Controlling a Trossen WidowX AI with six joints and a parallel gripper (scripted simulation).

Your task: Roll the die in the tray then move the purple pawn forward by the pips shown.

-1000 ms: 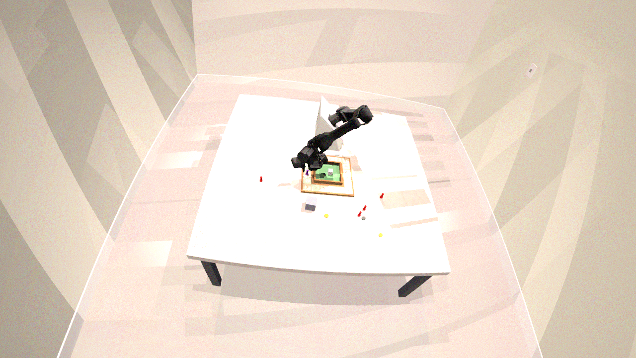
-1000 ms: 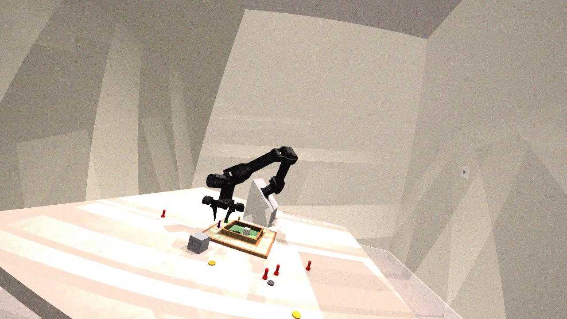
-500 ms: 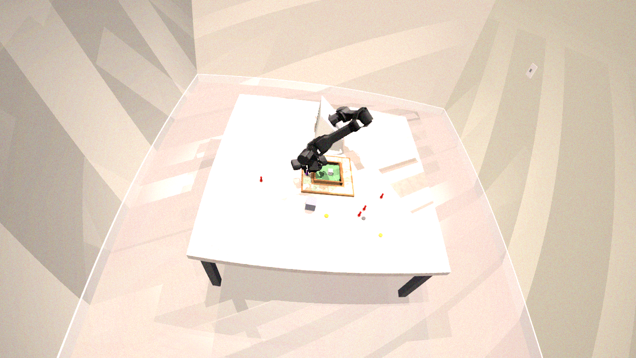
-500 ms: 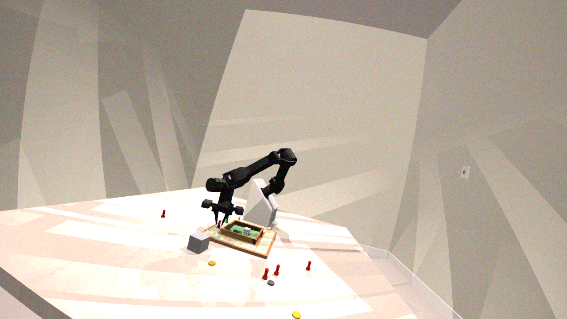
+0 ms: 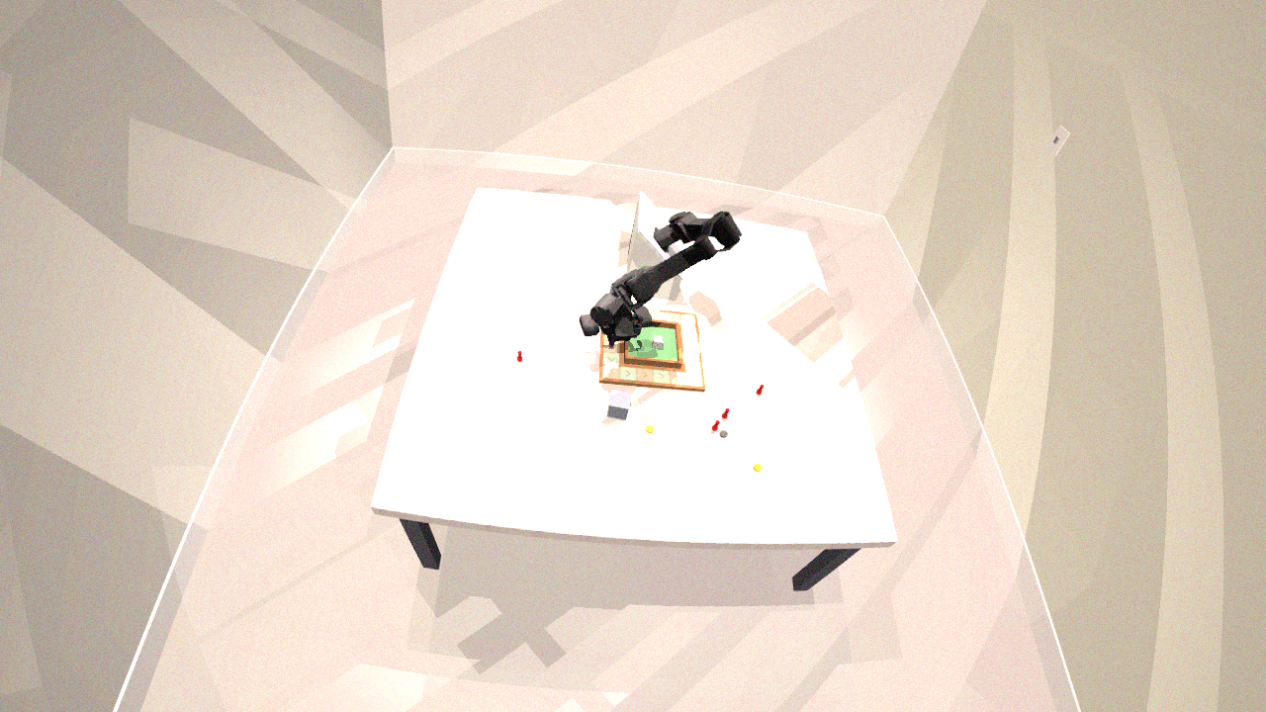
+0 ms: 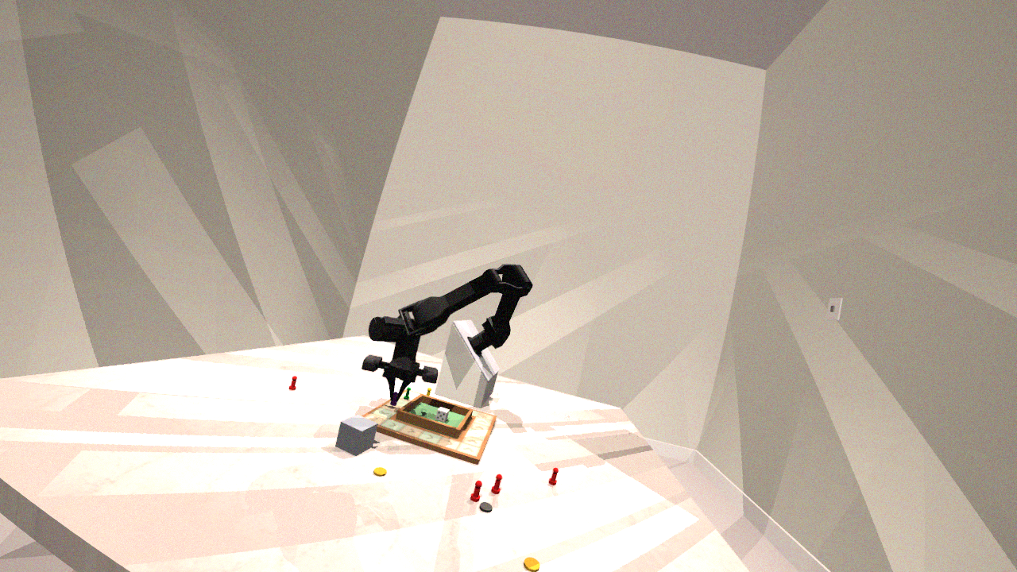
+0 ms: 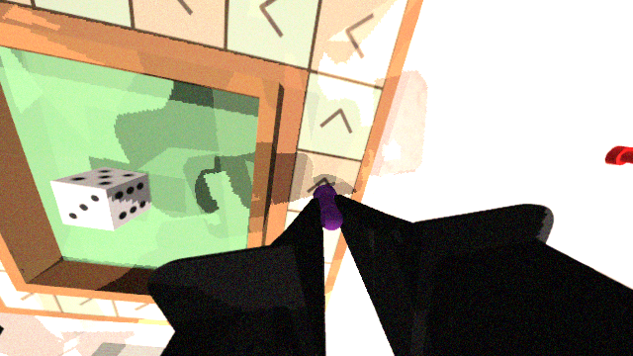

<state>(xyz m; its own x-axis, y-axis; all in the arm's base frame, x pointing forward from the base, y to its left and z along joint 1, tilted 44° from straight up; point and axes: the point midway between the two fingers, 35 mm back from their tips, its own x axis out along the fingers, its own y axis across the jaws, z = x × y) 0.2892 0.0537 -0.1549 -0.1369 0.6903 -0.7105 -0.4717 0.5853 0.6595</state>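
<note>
Right now the green pawn is 8 cm behind my gripper tip and 1 cm to the right of it. Also, from my gripper tip: purple pawn (1 cm above); die (4 cm behind, 12 cm to the left); green tray (4 cm behind, 11 cm to the left, 2 cm below).
</note>
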